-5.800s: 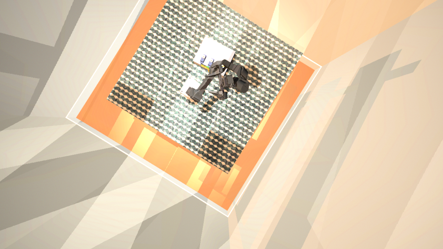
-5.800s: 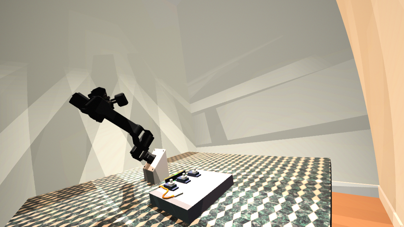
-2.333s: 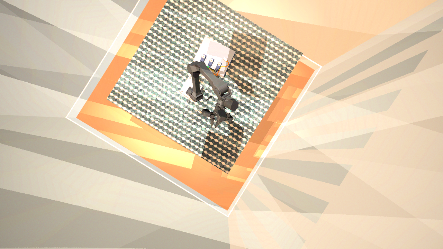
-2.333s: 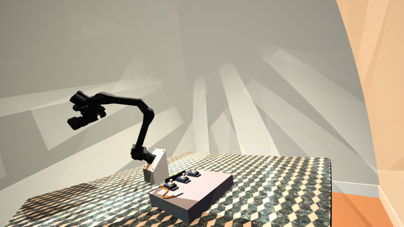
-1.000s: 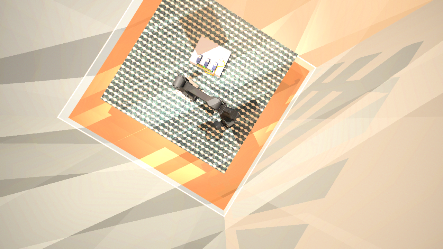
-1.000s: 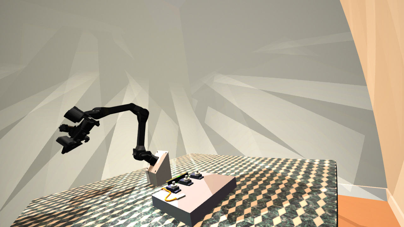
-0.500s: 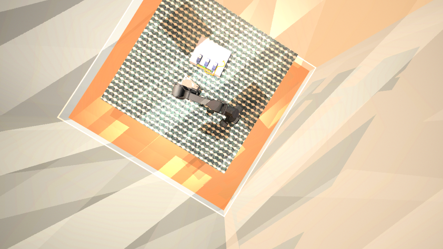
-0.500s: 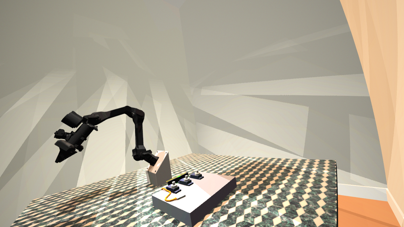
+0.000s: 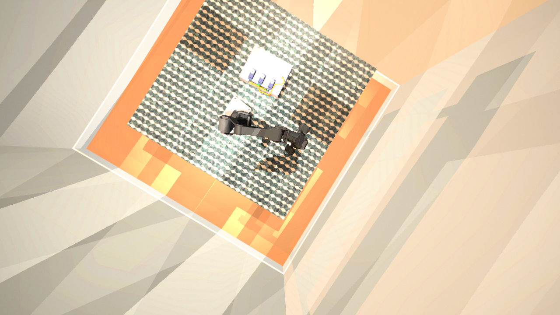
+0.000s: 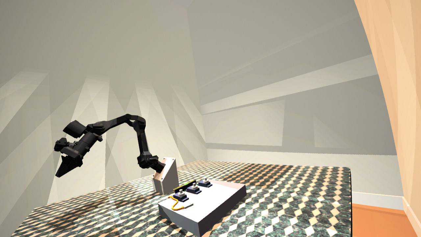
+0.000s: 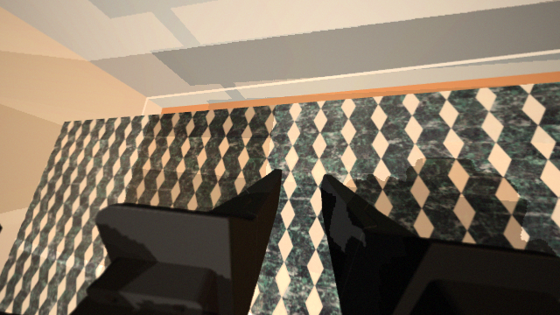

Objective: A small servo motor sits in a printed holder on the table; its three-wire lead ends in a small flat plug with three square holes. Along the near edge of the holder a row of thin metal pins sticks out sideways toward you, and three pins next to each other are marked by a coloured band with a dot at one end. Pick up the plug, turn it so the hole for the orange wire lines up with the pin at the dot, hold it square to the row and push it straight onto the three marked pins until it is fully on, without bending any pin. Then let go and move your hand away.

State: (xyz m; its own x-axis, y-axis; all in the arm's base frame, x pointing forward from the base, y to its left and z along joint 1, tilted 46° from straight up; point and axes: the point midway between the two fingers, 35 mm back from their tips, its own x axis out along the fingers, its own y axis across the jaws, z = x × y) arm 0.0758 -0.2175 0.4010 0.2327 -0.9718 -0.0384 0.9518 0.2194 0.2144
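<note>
Now: the green band 47 cm to the left of my gripper tip, 18 cm ahead of it and 15 cm below it. Also, from my gripper tip: dark dot: 48 cm to the left, 18 cm ahead, 15 cm below; white printed holder: 49 cm to the left, 34 cm ahead, 19 cm below.
</note>
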